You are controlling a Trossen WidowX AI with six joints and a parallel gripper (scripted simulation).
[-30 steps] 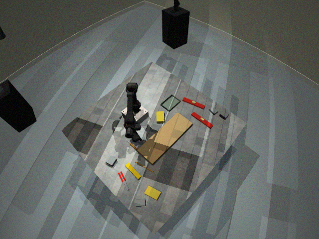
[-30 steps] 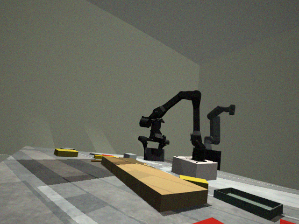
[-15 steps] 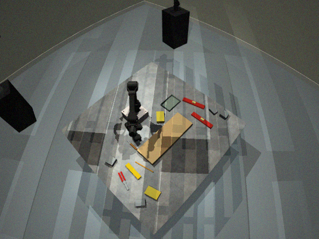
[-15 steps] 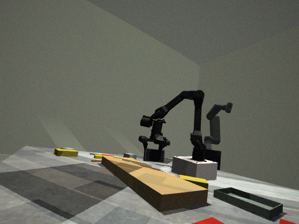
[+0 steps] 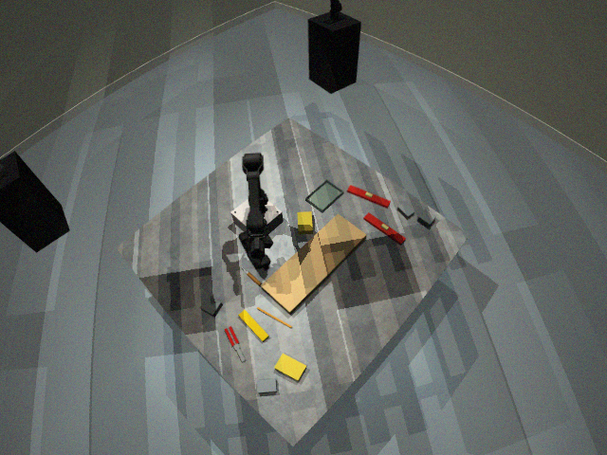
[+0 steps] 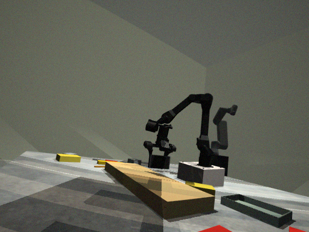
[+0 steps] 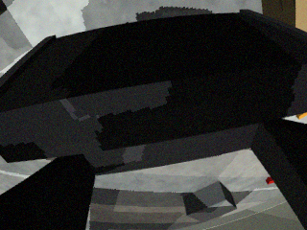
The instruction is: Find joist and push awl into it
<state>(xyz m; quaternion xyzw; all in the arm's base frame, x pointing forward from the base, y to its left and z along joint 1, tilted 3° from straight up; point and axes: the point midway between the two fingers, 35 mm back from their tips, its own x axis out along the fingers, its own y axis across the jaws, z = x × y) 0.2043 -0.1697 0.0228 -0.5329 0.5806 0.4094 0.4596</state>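
My gripper tip is 10 mm past the stud finder and 10 mm to the right of it. The rest, counted from my gripper tip: pencil 250 mm ahead, 70 mm to the right, 70 mm below; then awl 20 mm ahead, 40 mm to the right, 70 mm below; then yellow bar 230 mm ahead, 160 mm to the right, 70 mm below.
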